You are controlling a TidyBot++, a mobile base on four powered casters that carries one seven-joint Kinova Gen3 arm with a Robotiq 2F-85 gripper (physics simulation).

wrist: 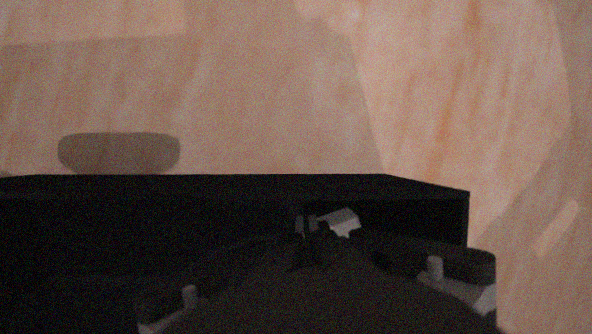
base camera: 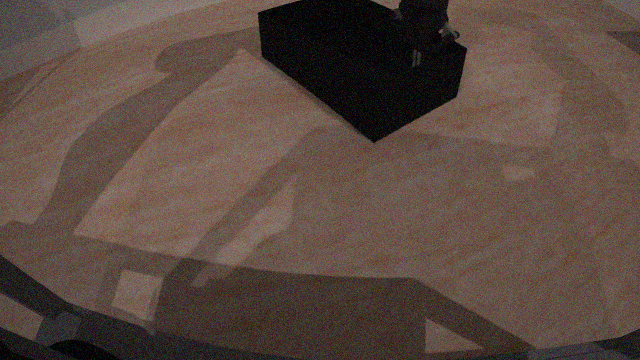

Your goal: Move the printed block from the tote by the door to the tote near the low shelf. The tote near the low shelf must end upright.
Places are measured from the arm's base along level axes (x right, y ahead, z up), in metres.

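Pixels of known places: gripper, fingertip midpoint: (wrist: 307,229).
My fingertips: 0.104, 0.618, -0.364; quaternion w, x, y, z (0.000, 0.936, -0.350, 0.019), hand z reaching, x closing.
Observation:
For each thing: its top centre in the pictures, then the offset to it from my fingertips, as dx, dy, dz. Level surfaces: height alone.
- black tote, middle of its top: (base camera: 357,22) -0.104, +0.021, +0.067
- block, middle of its top: (wrist: 338,244) +0.006, -0.024, -0.001
- Wood-patterned floor, its level: dz -0.033
A black tote (base camera: 320,55) (wrist: 125,225) stands upright on the floor, at the top of the base view and across the lower part of the wrist view. The block (wrist: 344,221), pale grey, shows inside the tote near its right end in the wrist view; its lower part is hidden by the gripper. My gripper (base camera: 416,58) (wrist: 307,229) is shut with nothing between its fingertips. It reaches down into the tote, with the fingertips just left of the block in the wrist view. The block cannot be made out in the base view. No second tote shows in either view.
Wood-patterned floor (base camera: 400,210) (wrist: 250,100) with broad shadows surrounds the tote. A pale wall (base camera: 30,30) runs along the upper left of the base view. Dark parts of my base cross the bottom edge of that view.

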